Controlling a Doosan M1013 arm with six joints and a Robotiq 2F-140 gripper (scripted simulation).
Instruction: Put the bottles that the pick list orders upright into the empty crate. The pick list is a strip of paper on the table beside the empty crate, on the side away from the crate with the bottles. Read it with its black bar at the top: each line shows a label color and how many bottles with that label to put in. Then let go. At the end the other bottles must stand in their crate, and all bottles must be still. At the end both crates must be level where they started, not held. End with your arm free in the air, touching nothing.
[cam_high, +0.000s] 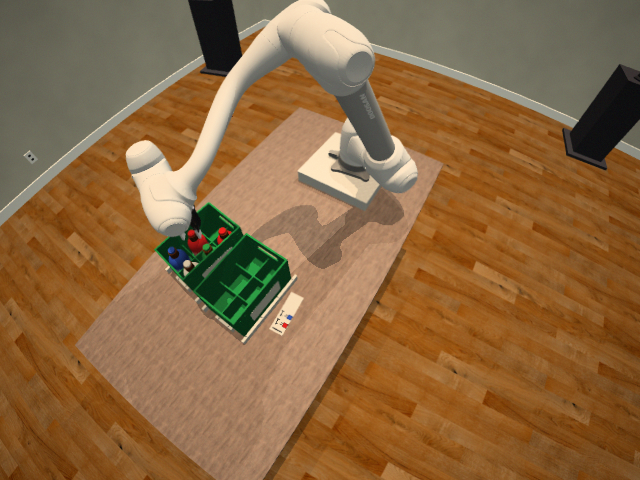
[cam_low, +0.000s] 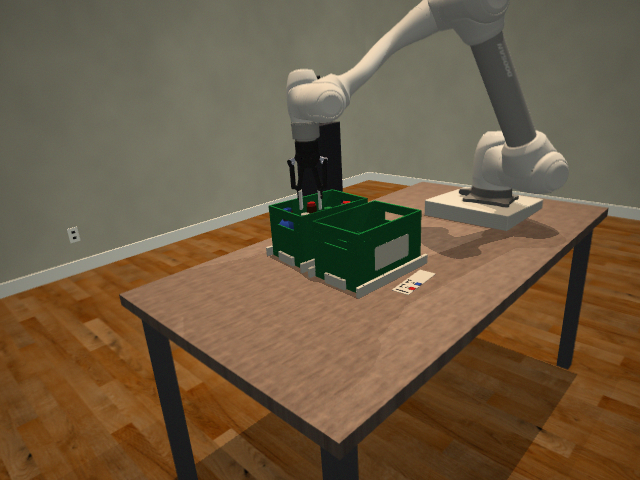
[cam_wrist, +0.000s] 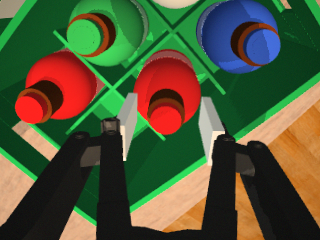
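My gripper is now 20 mm short of the green-label bottle, 90 mm to the right of it and 90 mm above it. Round my hand: white-label bottle: 110 mm ahead, 60 mm to the left, 90 mm below; blue-label bottle: 90 mm ahead, 30 mm to the right, 90 mm below; pick list: 90 mm ahead, 420 mm to the left, 170 mm below.
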